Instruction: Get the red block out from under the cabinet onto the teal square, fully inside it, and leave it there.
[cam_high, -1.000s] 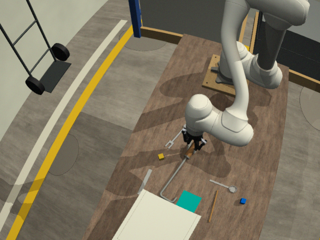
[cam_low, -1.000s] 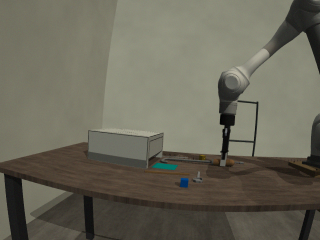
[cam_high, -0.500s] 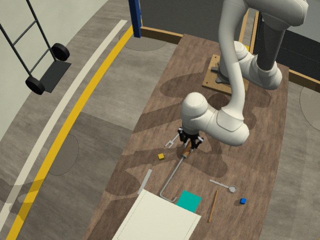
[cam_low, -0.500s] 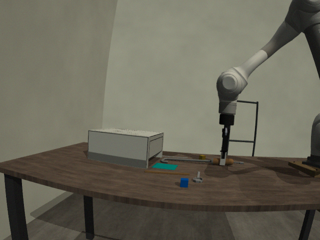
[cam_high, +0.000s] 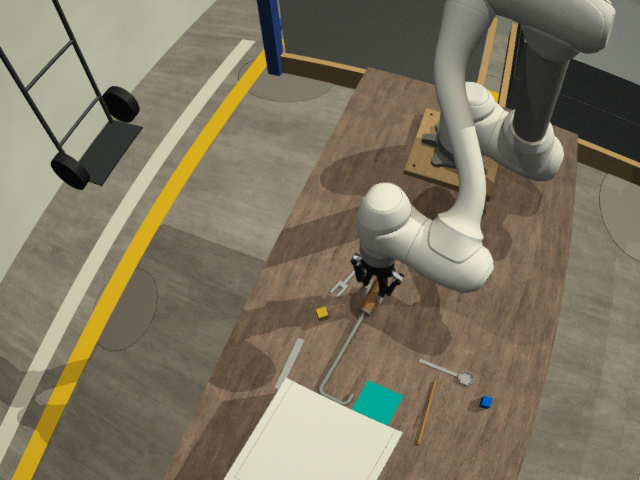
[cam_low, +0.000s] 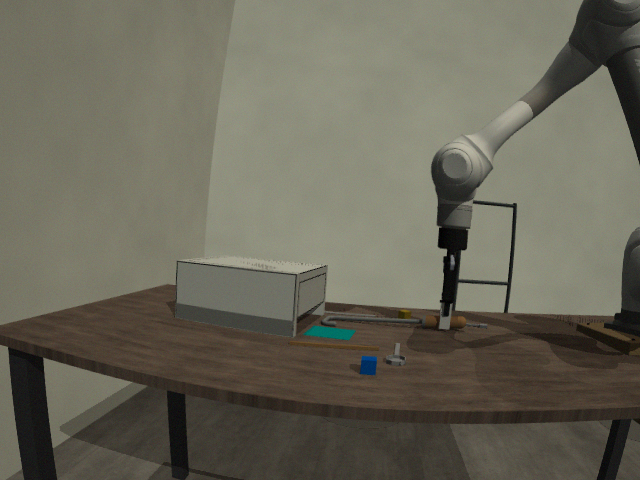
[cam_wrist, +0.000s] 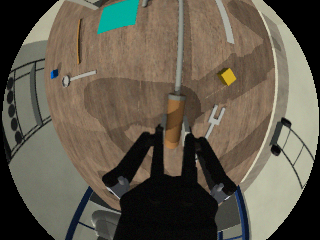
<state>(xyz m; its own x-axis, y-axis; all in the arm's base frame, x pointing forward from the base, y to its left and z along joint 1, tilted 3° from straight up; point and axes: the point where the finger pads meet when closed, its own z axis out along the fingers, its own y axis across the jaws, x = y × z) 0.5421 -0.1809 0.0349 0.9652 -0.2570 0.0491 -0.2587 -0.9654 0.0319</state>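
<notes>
Now: the teal square 29 cm ahead of my hand, 7 cm to the left of it and 4 cm below it. Round my hand: grey bar (23 cm ahead, 17 cm to the right, 4 cm below); fork-ended tool (7 cm to the right, 6 cm behind, 4 cm below); yellow block (12 cm to the right, 8 cm ahead, 3 cm below).
</notes>
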